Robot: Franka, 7 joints.
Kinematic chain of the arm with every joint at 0, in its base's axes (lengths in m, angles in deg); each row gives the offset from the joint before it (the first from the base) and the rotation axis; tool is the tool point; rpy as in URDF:
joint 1: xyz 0 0 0.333 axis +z
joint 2: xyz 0 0 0 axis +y
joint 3: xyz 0 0 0.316 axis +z
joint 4: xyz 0.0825 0 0 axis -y
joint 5: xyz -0.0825 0 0.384 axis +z
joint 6: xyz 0 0 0 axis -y
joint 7: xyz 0.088 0 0 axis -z
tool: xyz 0 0 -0.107 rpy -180 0 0
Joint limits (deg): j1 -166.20..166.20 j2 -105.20..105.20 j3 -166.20..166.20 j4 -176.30..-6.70 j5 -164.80..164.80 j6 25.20..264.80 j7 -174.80..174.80
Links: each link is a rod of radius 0.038 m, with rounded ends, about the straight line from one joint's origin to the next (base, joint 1, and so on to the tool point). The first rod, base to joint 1, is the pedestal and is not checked.
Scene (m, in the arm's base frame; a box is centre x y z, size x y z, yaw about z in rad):
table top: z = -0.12
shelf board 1: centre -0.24 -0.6 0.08 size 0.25 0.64 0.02 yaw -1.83
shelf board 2: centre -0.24 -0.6 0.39 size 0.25 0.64 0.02 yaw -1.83
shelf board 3: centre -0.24 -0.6 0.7 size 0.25 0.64 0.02 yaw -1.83
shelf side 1: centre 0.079 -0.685 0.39 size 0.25 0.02 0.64 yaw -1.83
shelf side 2: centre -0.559 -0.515 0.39 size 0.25 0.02 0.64 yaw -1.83
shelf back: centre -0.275 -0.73 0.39 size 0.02 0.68 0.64 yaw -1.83
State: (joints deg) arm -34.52 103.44 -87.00 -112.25 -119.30 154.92 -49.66
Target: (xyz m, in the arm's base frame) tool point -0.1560 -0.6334 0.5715
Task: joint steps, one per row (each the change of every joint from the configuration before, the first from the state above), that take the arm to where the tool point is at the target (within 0.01 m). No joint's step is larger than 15 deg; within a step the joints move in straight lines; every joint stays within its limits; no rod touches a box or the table.
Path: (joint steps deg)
1: 8.39 -2.61 1.41 -10.97 -1.71 5.38 0.00
2: 8.39 -2.62 1.41 -10.96 -1.72 5.38 0.00
3: 8.39 -2.61 1.41 -10.97 -1.71 5.38 0.00
4: -1.42 3.00 -14.34 0.91 0.10 -4.30 0.00
5: -1.42 3.01 -14.35 0.91 0.11 -4.30 0.00
6: -1.42 3.01 -14.34 0.92 0.11 -4.30 0.00
7: -7.34 -4.59 3.46 11.47 1.27 -3.03 0.00
8: -7.35 -4.59 3.46 11.48 1.27 -3.04 0.00
9: -7.34 -4.59 3.46 11.48 1.27 -3.03 0.00
10: -7.34 -4.59 3.46 11.48 1.27 -3.04 0.00

